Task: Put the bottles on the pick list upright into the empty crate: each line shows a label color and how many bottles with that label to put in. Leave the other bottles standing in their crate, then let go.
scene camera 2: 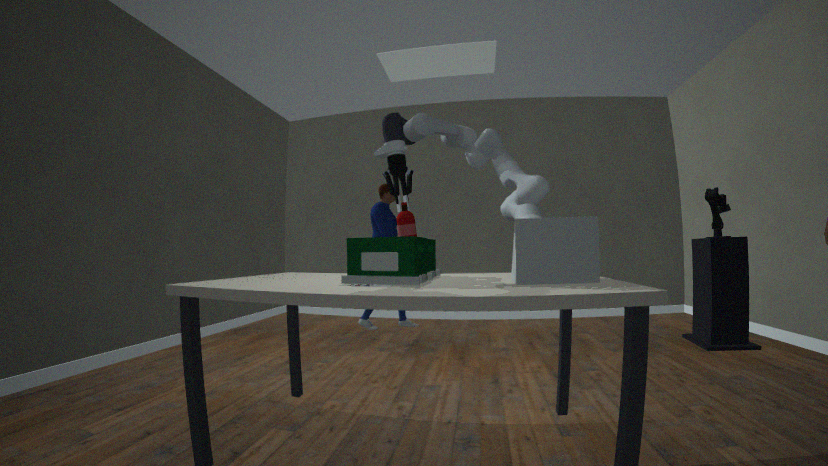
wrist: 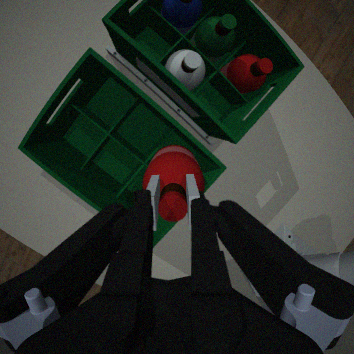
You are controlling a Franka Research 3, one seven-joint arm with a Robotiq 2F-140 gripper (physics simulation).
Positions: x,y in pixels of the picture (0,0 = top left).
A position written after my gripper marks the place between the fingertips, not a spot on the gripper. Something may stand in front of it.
My gripper shows in scene camera 2 (pixel 403 211) and in the wrist view (pixel 172 186).
